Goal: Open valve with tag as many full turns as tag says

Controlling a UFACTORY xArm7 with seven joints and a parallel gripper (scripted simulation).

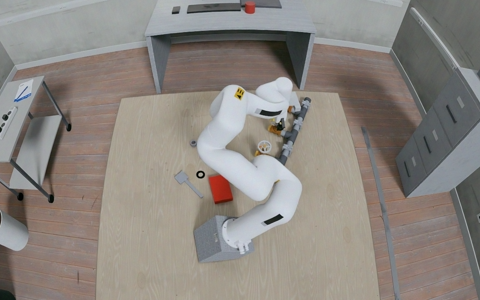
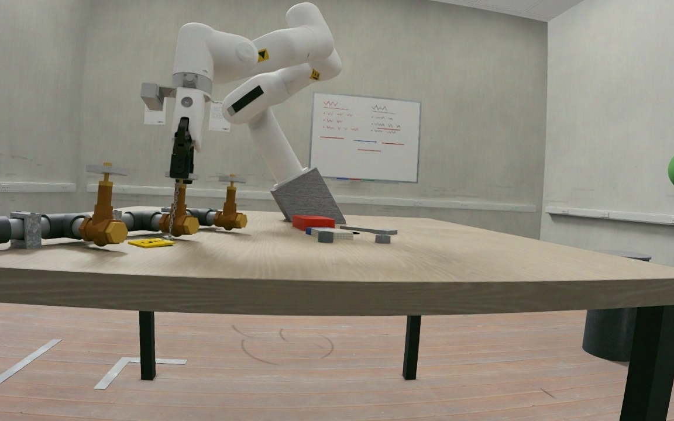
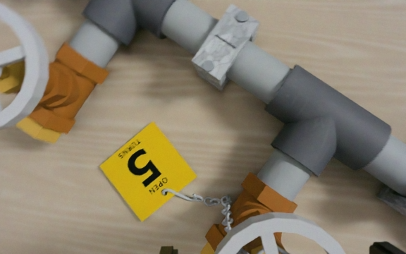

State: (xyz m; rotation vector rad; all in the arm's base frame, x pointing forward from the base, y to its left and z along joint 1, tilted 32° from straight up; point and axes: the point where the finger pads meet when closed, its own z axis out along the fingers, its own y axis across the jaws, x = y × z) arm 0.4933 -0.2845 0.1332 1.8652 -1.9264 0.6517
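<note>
The yellow tag lies 8 cm ahead of my hand, 3 cm to the right of it and 11 cm below it. The rest, counted from my hand: blue-and-white box: 7 cm behind, 31 cm to the left, 11 cm below; red block: 24 cm behind, 32 cm to the left, 10 cm below; grey nut: 3 cm ahead, 40 cm to the left, 11 cm below.
</note>
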